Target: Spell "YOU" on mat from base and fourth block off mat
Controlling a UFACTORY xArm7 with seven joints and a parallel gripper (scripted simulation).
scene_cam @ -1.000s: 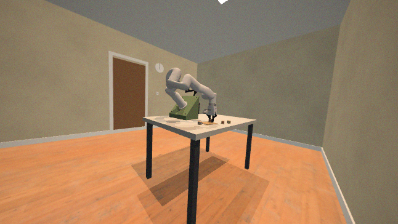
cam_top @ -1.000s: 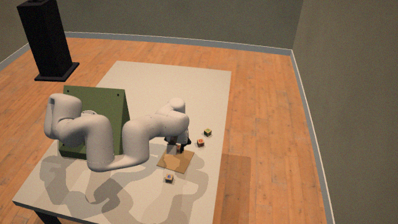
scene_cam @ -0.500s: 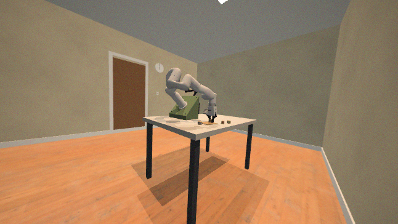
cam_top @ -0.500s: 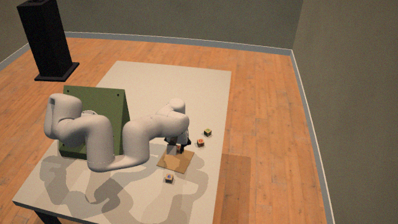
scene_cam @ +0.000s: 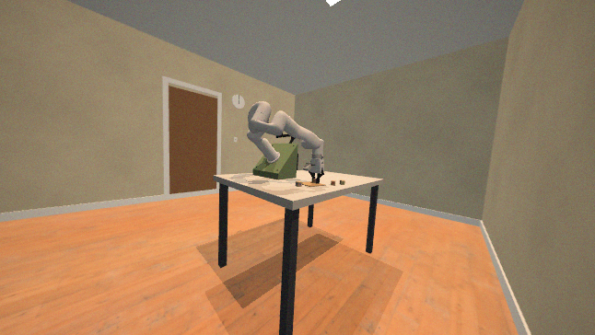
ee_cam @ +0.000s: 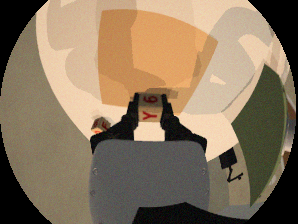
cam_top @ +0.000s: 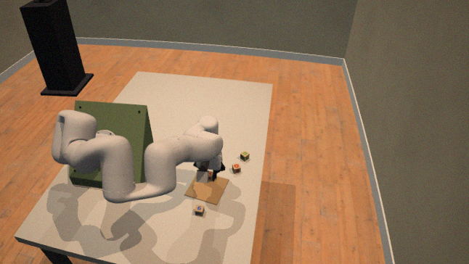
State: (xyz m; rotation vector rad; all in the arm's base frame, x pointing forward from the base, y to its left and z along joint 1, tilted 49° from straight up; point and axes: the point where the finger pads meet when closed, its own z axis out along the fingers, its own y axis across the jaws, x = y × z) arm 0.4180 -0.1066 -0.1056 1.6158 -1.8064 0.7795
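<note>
Right now the tan mat is 5 cm to the right of my hand and 2 cm below it. Round my hand: red block: 11 cm ahead, 6 cm to the left, 1 cm below.
</note>
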